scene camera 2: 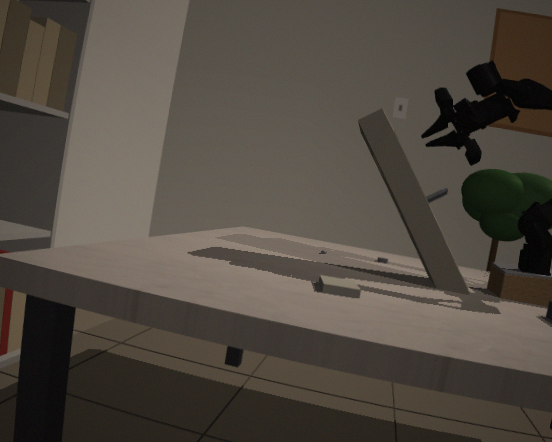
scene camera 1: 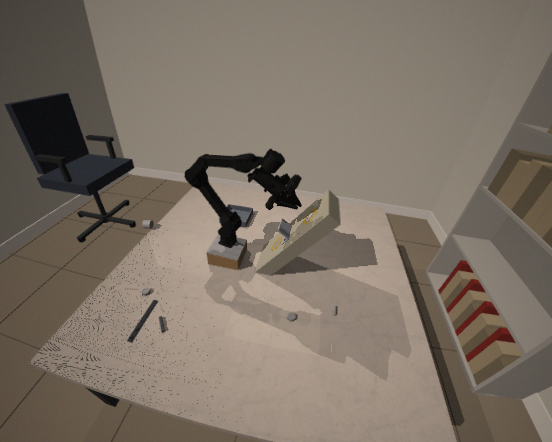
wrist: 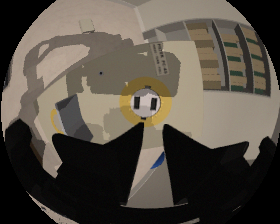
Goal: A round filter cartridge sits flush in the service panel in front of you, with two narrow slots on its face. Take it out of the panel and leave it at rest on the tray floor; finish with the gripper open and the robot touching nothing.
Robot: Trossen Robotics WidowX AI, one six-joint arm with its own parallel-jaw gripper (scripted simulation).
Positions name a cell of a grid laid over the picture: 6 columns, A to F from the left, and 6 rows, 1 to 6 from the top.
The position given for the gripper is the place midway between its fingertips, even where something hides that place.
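The wrist view takes in the gripper (wrist: D4) together with a round filter cartridge (wrist: D3), a beige service panel (wrist: C3) and a grey flap (wrist: B3). From elsewhere, the gripper (scene camera 1: D3) is visible again, and so is the panel (scene camera 1: D3). The gripper (scene camera 2: E2) and the panel (scene camera 2: E3) can be seen from yet another place, but scene camera 2 does not show the cartridge, which is hidden by the beige service panel.
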